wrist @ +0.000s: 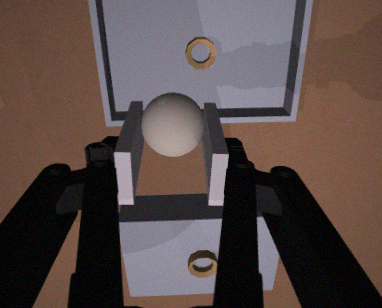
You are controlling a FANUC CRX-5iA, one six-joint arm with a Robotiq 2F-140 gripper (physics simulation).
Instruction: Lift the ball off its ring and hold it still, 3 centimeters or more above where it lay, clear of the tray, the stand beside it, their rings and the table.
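Places are measured from the arm's base along level axes (x ahead, y left, z up), in metres.
Pixels of known places: gripper, fingertip midpoint: (173,122).
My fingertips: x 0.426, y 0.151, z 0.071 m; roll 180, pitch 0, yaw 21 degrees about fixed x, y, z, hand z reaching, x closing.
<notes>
For each thing: its top centre in the pictures, then the offset to it from my fingertips. "spot": a spot on its surface instead. Level surfaces: height alone.
- pale grey-white ball, top centre: (172,139) 0.001 m back, 0.002 m left, 0.030 m up
- tan ring, surface spot: (188,53) spot: 0.003 m ahead, 0.030 m left, 0.103 m down
- tray, top centre: (202,57) 0.014 m ahead, 0.034 m left, 0.088 m down
- brown table, surface height: 0.116 m down
A pale grey-white ball (172,125) is held between the two finger pads of my gripper (173,122), which is shut on it. The ball is up off both rings, over the gap between the tray and the stand, its far edge overlapping the tray's near wall in the view. A tan ring (188,53) lies on the floor of the tray (250,120), empty. Another tan ring (202,274) sits on the top of the stand (160,272), also empty. The exact height of the ball cannot be told from this view.
The brown table (45,100) shows around the tray and between the tray and the stand. The tray has raised walls on its left, right and near sides. The gripper's black linkages hide parts of the stand's left and right areas. Shadows fall across the tray floor and the table at the right.
</notes>
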